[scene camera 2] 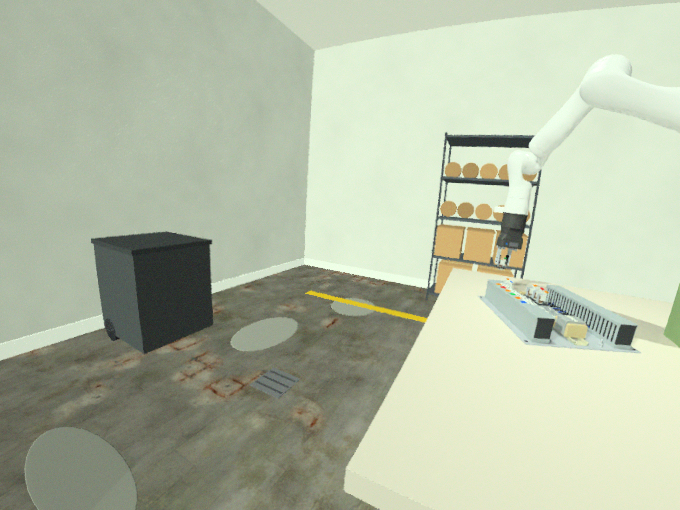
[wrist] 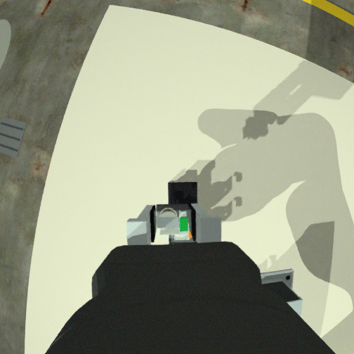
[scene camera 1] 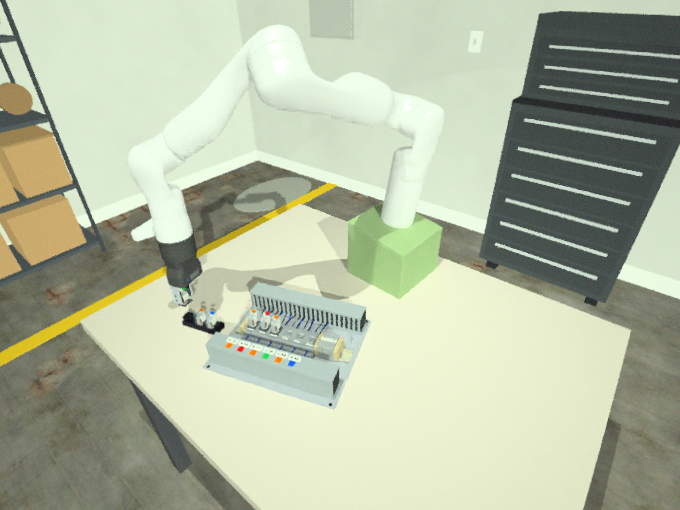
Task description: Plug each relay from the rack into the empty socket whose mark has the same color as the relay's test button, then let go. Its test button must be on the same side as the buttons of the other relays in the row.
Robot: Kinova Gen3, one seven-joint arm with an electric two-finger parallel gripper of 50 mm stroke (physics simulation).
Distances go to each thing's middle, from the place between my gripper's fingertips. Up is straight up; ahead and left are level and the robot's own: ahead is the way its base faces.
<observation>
I see my gripper right at the green-button relay (wrist: 171, 220). Also, from my hand: panel (scene camera 1: 345, 368): 70 mm behind, 260 mm to the left, 90 mm below.
</observation>
